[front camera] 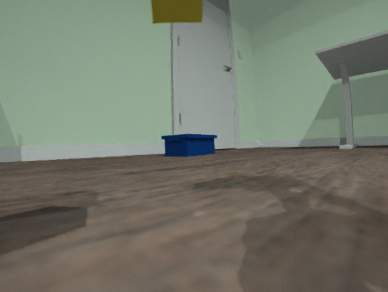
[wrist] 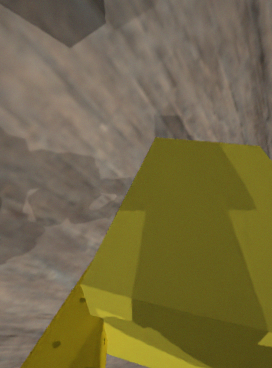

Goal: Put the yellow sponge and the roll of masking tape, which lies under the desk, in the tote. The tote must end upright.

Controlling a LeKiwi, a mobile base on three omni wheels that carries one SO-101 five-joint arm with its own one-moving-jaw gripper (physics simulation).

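Frame: origin at the arm's base, x down, y left, z ahead, level; metres.
Seen in the pictures: hand, tool point: (wrist: 123,250).
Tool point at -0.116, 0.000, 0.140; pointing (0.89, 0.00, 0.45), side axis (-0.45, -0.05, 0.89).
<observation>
Pixels of each thing's top centre, then the offset from my tool point to it, as dx, dy, dz. "pt": a spot on its surface instead. Level surfaces: height alone.
- yellow sponge, surface spot: (wrist: 187,225) pt -0.017, +0.021, +0.012
- blue tote, top centre: (front camera: 190,135) +0.086, -0.034, +1.053
- desk, surface height: dx -0.489
- pale leg, surface spot: (front camera: 348,110) pt -0.094, -1.318, +1.103
- wooden floor, surface height: dx +0.206
The yellow sponge (front camera: 177,11) (wrist: 187,225) shows as a block at the top edge of the front view and fills the lower right of the wrist view. My gripper (wrist: 150,310) is shut on it; part of a yellow jaw shows at the lower left of the wrist view, and the sponge hides the rest of the grip. The sponge is held above the floor. The blue tote (front camera: 190,145) stands upright on the floor ahead, near the middle of the front view and in front of the door. The roll of masking tape does not show in either view.
The desk (front camera: 357,55) stands at the right, with a pale leg (front camera: 348,110) on the floor. A white door (front camera: 205,85) and pale green walls (front camera: 85,70) are behind the tote. Dark shadows lie on the wooden floor (front camera: 150,240) (wrist: 65,95).
</observation>
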